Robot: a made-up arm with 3 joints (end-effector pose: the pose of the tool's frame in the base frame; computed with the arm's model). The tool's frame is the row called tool.
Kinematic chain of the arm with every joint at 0, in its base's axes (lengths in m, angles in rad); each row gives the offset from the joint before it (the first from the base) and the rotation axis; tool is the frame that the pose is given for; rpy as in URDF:
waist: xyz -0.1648 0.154 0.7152 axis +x
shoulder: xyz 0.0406 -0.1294 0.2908 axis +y
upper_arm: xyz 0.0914 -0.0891 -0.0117 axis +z
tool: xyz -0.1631 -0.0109 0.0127 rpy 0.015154 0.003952 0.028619
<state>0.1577 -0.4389 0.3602</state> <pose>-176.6 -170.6 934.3 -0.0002 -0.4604 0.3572</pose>
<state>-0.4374 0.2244 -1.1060</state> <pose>-115.6 206.5 1010.6 -0.3890 -0.2776 -1.0710</pose>
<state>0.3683 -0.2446 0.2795</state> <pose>-184.9 -201.2 874.7 0.3093 -0.3267 0.2141</pose>
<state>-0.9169 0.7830 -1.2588</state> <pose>-101.5 327.5 932.1 -0.9811 -0.6473 -1.2731</pose>
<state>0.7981 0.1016 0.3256</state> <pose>-183.4 -255.4 721.9 0.8012 -0.1802 0.3238</pose>
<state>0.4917 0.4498 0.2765</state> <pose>-180.1 -237.7 867.2 0.6346 0.2289 0.4946</pose>
